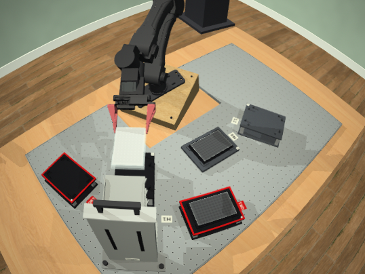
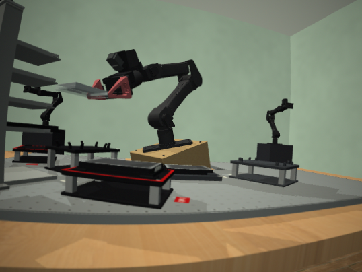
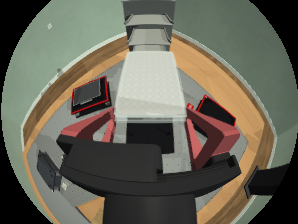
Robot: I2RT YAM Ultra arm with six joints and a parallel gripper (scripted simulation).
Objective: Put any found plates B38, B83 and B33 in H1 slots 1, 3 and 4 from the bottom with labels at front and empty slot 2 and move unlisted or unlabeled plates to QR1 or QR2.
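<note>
The pale translucent plate lies 50 mm ahead of my hand and 30 mm to the right of it. The rest, counted from my hand: plate hotel H1: 250 mm ahead, 160 mm to the right, 60 mm below; hotel handle: 250 mm ahead, 160 mm to the right, 130 mm above; red-edged quarantine nest: 80 mm behind, 220 mm to the right, 180 mm below.
</note>
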